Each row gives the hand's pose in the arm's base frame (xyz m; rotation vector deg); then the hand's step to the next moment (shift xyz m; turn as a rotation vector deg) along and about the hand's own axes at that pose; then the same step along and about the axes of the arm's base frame.
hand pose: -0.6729 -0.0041 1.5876 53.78 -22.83 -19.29
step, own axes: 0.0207 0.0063 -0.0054 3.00 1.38 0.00
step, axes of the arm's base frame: 0.0213 -0.0019 0.0062 2.78 -0.58 1.69
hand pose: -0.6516 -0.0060 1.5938 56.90 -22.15 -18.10
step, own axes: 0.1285 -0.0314 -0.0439 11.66 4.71 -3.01
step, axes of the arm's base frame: 0.1314 -0.0383 -0.0264 12.10 -0.34 4.55
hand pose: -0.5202 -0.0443 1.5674 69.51 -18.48 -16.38
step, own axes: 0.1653 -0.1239 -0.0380 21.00 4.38 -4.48
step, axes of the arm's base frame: 0.1615 -0.0707 -0.1142 21.25 -2.75 4.61
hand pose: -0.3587 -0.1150 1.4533 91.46 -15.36 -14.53
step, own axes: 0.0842 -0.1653 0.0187 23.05 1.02 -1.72
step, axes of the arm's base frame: 0.0762 -0.0386 -0.1657 22.34 -5.90 1.14
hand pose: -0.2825 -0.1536 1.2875 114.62 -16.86 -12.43
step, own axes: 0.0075 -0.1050 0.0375 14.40 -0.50 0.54
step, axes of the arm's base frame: 0.0082 0.0093 -0.1111 13.63 -4.59 -1.00
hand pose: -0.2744 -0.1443 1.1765 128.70 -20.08 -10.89
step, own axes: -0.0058 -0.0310 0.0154 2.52 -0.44 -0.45
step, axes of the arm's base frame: -0.0036 0.0097 -0.0335 2.59 -0.19 -0.10
